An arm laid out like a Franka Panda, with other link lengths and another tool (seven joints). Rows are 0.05 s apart.
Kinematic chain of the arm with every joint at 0, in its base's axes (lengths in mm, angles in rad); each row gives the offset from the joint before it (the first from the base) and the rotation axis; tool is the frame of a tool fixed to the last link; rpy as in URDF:
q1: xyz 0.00 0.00 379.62 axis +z
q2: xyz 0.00 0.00 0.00 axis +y
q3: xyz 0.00 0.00 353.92 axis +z
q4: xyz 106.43 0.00 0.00 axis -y
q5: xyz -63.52 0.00 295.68 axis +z
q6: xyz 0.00 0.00 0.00 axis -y
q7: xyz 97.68 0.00 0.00 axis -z
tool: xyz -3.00 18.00 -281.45 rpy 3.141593 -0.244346 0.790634
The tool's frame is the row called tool.
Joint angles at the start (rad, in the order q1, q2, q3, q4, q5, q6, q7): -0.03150, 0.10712, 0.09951, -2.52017, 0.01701, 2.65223, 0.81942
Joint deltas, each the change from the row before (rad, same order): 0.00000, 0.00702, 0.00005, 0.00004, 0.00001, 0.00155, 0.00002; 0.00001, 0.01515, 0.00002, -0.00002, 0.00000, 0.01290, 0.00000; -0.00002, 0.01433, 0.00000, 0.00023, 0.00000, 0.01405, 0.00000; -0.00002, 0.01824, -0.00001, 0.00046, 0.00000, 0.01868, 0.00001; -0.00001, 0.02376, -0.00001, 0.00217, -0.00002, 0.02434, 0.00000; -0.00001, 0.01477, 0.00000, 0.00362, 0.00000, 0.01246, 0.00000
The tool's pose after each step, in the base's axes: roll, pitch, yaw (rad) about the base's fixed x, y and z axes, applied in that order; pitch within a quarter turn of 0, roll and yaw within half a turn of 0; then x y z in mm. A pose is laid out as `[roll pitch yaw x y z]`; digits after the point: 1 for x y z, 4 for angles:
[-3.1207 -0.2636 0.0183 457.6 47.9 212.8]
[-3.1195 -0.2613 0.0177 458.6 48.2 207.4]
[-3.1182 -0.2613 0.0171 460.2 48.4 202.5]
[-3.1166 -0.2622 0.0162 462.3 48.7 196.4]
[-3.1145 -0.2649 0.0150 465.8 49.2 188.8]
[-3.1131 -0.2662 0.0142 468.3 49.5 184.5]

